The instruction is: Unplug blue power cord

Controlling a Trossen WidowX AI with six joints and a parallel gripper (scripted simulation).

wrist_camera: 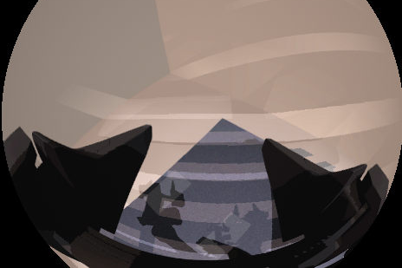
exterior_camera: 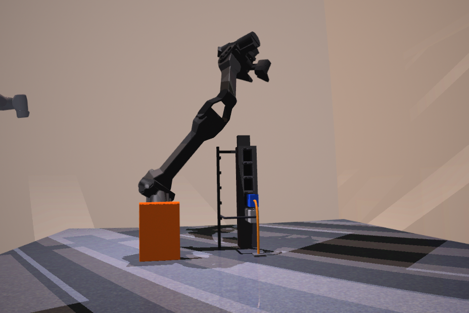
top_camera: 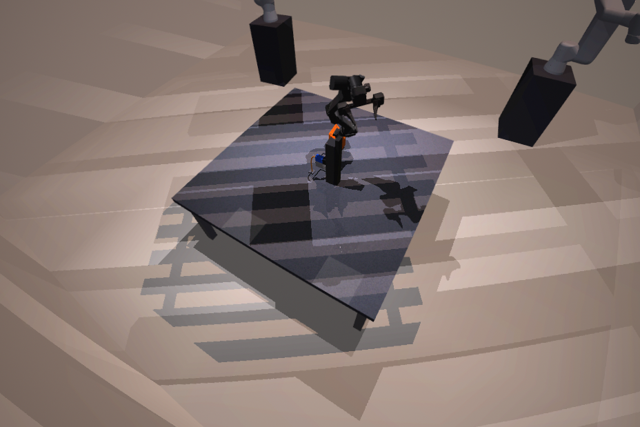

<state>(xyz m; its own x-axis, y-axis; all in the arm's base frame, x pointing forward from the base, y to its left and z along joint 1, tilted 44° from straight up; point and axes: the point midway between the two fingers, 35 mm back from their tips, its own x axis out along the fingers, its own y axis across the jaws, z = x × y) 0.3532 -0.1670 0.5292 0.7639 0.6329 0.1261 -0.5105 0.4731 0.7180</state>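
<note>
The blue plug lies 130 mm behind my gripper tip, 250 mm to the right of it and 430 mm below it.
</note>
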